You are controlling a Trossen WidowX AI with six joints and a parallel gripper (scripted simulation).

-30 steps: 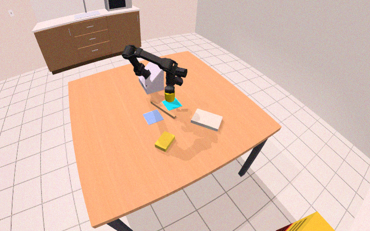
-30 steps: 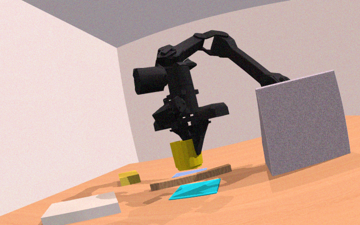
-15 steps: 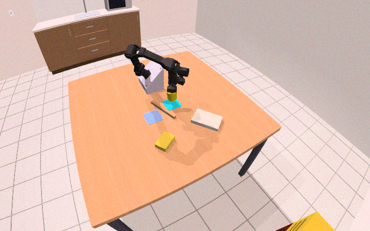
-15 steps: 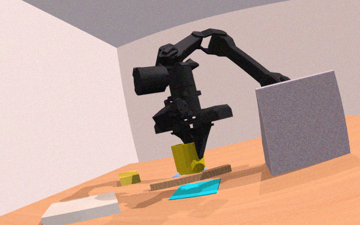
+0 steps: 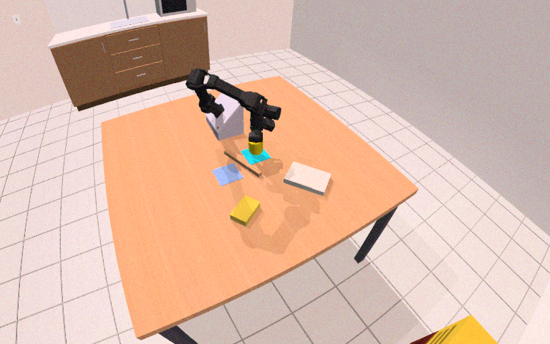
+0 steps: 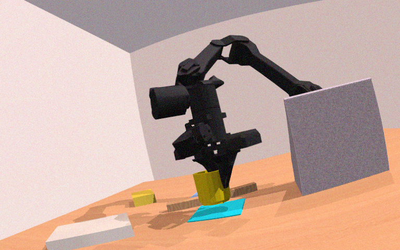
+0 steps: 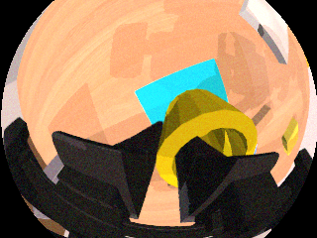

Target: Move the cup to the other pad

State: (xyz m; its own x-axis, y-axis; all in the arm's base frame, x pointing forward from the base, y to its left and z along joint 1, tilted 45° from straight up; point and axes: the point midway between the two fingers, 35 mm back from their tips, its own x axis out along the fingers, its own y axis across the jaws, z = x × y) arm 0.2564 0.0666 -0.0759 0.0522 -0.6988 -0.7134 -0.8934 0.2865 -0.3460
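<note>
The cyan pad lies 6 cm below my gripper tip, 2 cm ahead of it and 1 cm to the right of it. Also, from my gripper tip: flat white box (27 cm ahead, 12 cm to the left, 4 cm below); then thin wooden stick (10 cm to the right, 6 cm ahead, 5 cm below); then yellow cup (2 cm ahead, 1 cm to the right).
</note>
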